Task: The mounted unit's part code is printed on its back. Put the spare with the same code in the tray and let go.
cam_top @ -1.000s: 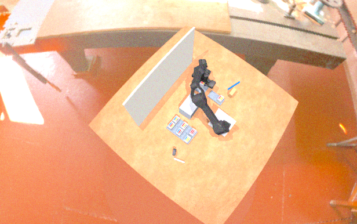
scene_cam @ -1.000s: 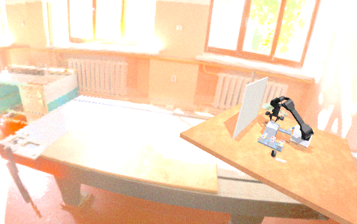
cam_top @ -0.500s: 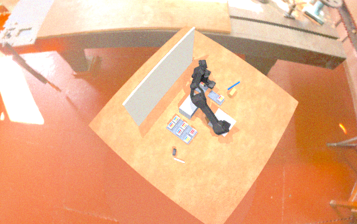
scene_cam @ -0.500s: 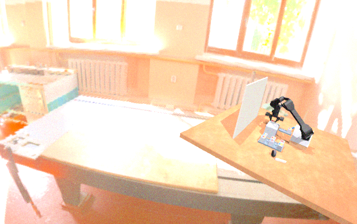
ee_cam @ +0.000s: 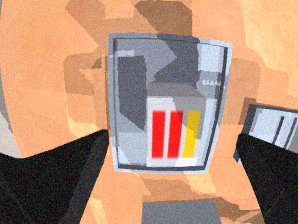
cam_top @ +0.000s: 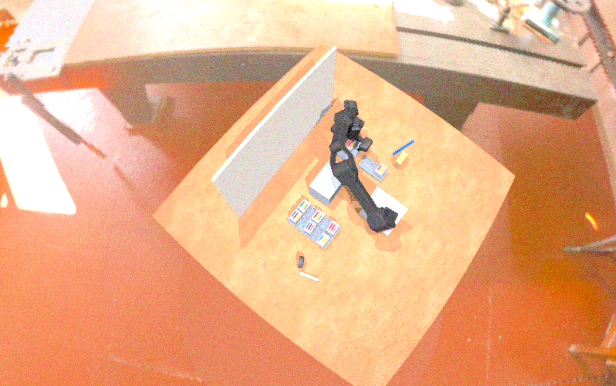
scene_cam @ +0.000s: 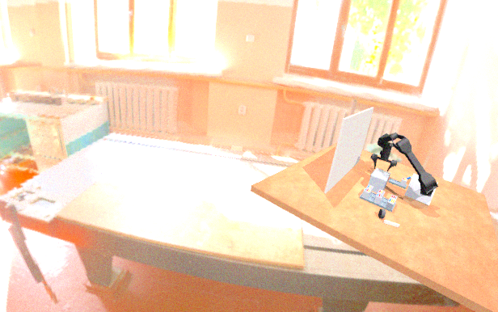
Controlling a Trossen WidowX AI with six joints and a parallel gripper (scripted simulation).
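The grey spare lies 10 mm below my gripper tip. From my gripper tip the other things lie so: grey mounted unit: 220 mm to the left, 20 mm behind, 10 mm above; then pale blue tray: 40 mm below; then wooden block: 230 mm behind, 80 mm to the right, 20 mm below.
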